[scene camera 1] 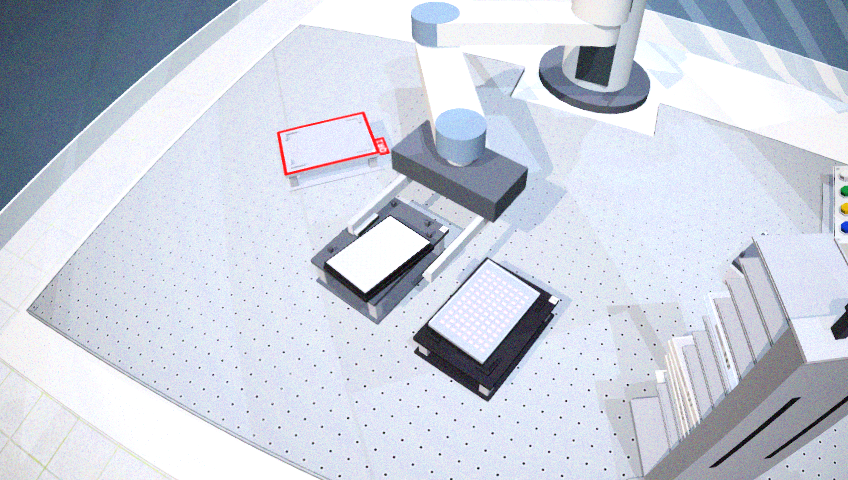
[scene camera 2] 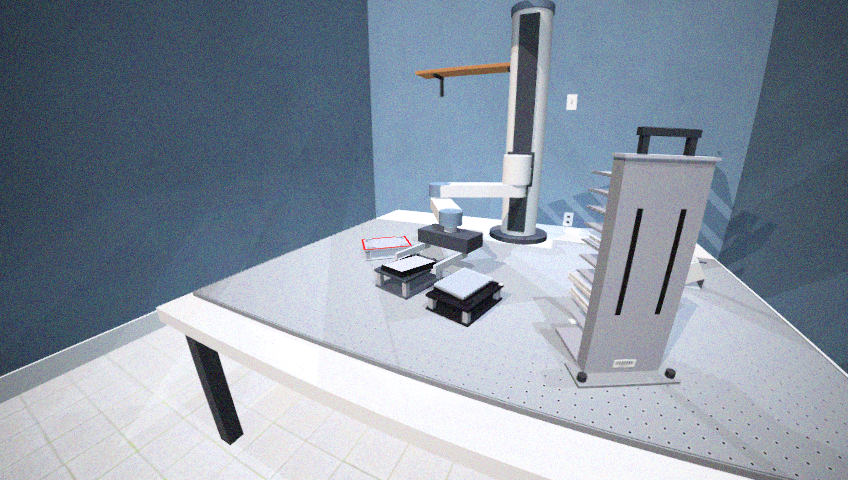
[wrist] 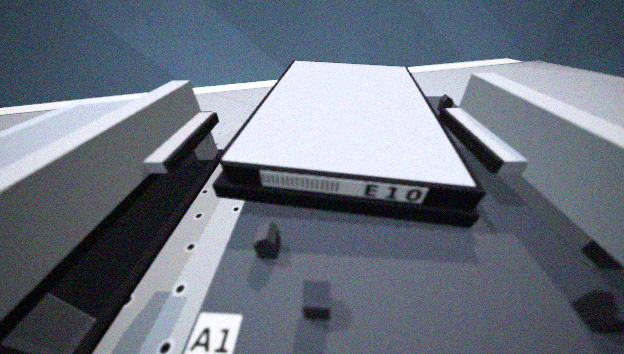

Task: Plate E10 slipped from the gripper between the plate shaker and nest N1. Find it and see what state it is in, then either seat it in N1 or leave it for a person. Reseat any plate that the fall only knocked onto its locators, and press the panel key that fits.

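Places are measured from the arm's base along level axes (x right, y ahead, z up), in centimetres.
Pixels of known places: gripper, fingertip midpoint: (scene camera 1: 387,251) (scene camera 2: 414,262) (wrist: 325,98); arm's base, origin of the base link: (scene camera 1: 594,79) (scene camera 2: 517,235).
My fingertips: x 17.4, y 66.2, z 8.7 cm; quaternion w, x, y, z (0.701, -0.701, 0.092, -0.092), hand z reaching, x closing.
For each thing: its top centre in the pictures, then the offset to it from my fingertips.
- Plate E10, middle of its top: (wrist: 346,85) (scene camera 1: 378,249) (scene camera 2: 409,261) dx +1.2, dy +0.4, dz +0.4 cm
- dark grey nest, middle of its top: (wrist: 392,135) (scene camera 1: 379,239) (scene camera 2: 410,262) dx +2.5, dy -2.4, dz -1.1 cm
- plate, middle of its top: (wrist: 32,132) (scene camera 1: 486,306) (scene camera 2: 464,279) dx -14.9, dy +2.7, dz -0.9 cm
Plate E10 (scene camera 1: 377,255) (scene camera 2: 408,264) (wrist: 350,120), black with a white top, rests turned askew on the dark grey nest (scene camera 1: 410,215) (wrist: 400,280), off towards its front side. Its E10 label faces the wrist camera. Two locators stand free of the plate at the nest's A1 end in the wrist view. The plate looks slightly raised; its exact tilt is hard to judge. My gripper (scene camera 1: 391,252) (scene camera 2: 418,263) (wrist: 325,98) is open, one finger along each long side of the plate, with gaps. Another plate (scene camera 1: 484,309) (scene camera 2: 464,283) with a grid of wells lies on a black stand (scene camera 1: 538,316).
A red-outlined low stand (scene camera 1: 327,144) (scene camera 2: 386,243) is at the back left. A tall grey rack (scene camera 1: 743,386) (scene camera 2: 651,255) with many shelves stands at the right. The key panel shows partly at the right edge in scene camera 1, with green (scene camera 1: 845,190), yellow (scene camera 1: 845,208) and blue (scene camera 1: 845,227) keys.
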